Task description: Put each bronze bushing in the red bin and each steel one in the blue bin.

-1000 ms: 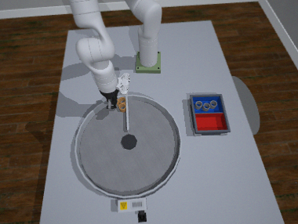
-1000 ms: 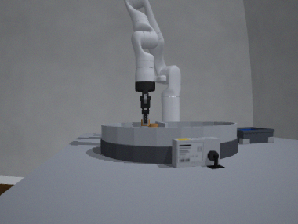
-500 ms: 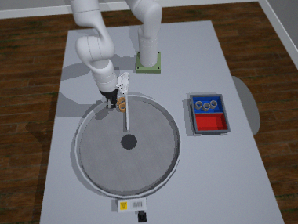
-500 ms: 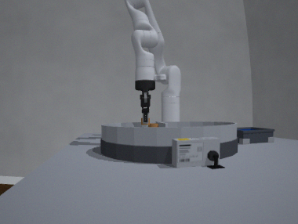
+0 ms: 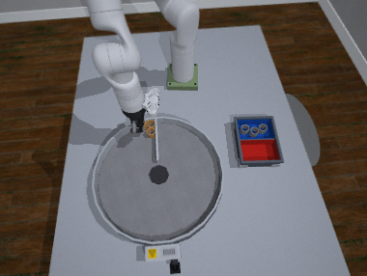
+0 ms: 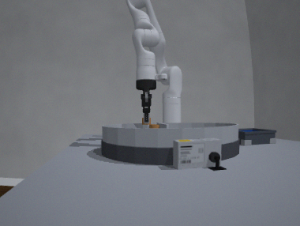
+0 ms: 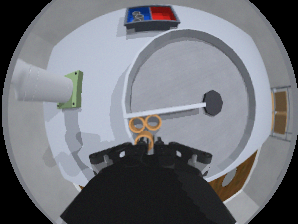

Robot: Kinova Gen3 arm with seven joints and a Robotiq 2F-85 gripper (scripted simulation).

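Now: hand 420 mm to the right of the bin, 80 mm above it and 10 mm short of it. The rest, counted from my hand: round grey turntable 160 mm ahead, 70 mm to the left, 50 mm below.
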